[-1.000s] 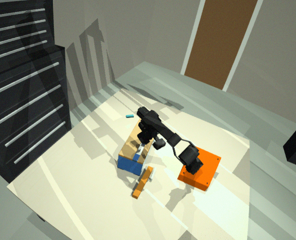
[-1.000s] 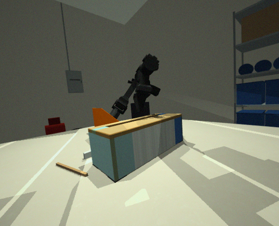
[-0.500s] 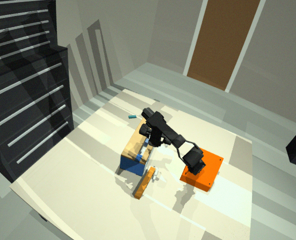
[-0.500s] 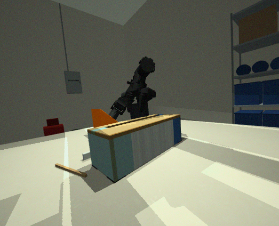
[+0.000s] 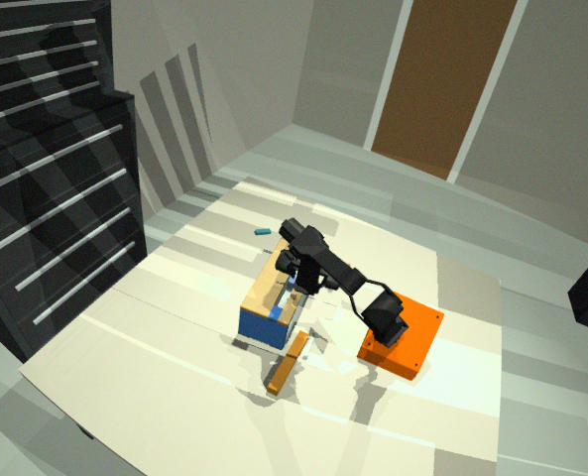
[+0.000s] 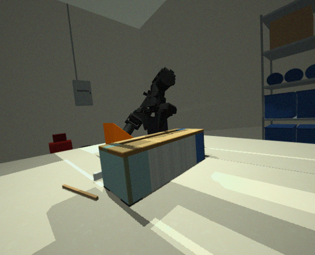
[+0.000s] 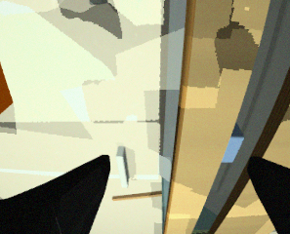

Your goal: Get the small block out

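Right now my gripper tip is 50 mm short of the blue block, 30 mm to the left of it and 60 mm above it. The rest, counted from my gripper tip: thin wooden stick 10 mm behind, 290 mm to the right, 140 mm below; long box 40 mm ahead, 30 mm to the right, 80 mm below; orange plank 50 mm behind, 200 mm to the left, 130 mm below.
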